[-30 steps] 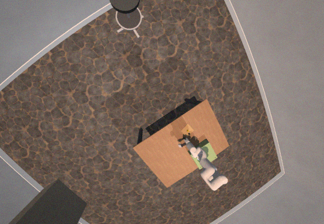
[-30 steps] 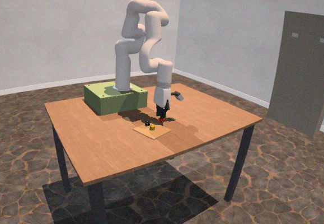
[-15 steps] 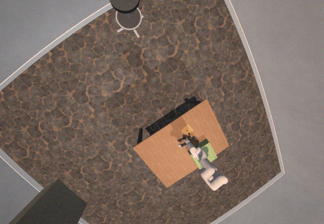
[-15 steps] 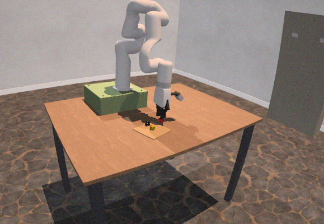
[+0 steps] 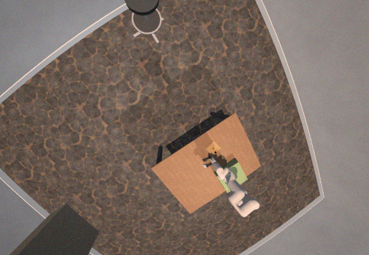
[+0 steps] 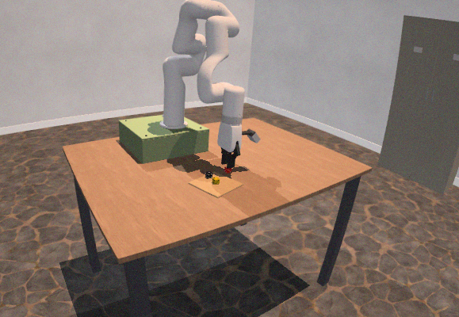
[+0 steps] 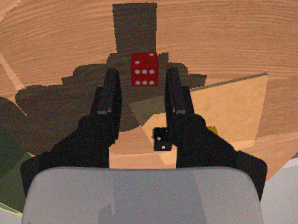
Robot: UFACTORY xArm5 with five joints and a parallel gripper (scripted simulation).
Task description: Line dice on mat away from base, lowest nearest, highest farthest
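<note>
Right now the red die is 40 mm below my hand. Also, from my hand: black die: 90 mm to the right, 30 mm below, 10 mm ahead; yellow die: 100 mm to the right, 60 mm ahead, 30 mm below; tan mat: 100 mm to the right, 60 mm ahead, 40 mm below.
</note>
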